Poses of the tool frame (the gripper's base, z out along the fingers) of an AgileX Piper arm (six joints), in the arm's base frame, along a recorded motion.
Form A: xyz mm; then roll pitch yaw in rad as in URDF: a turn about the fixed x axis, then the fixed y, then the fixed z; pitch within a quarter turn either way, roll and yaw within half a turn.
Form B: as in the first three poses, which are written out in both.
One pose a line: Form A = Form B
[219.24 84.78 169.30 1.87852 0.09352 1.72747] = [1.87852 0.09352 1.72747 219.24 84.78 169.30]
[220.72 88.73 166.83 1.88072 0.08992 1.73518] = [1.88072 0.08992 1.73518 220.72 88.73 166.83]
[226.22 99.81 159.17 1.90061 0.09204 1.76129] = [1.90061 0.09204 1.76129 226.22 99.81 159.17]
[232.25 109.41 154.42 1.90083 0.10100 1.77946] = [1.90083 0.10100 1.77946 232.25 109.41 154.42]
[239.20 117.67 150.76 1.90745 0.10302 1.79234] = [1.90745 0.10302 1.79234 239.20 117.67 150.76]
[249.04 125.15 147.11 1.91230 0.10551 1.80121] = [1.91230 0.10551 1.80121 249.04 125.15 147.11]
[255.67 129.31 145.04 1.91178 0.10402 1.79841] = [1.91178 0.10402 1.79841 255.67 129.31 145.04]
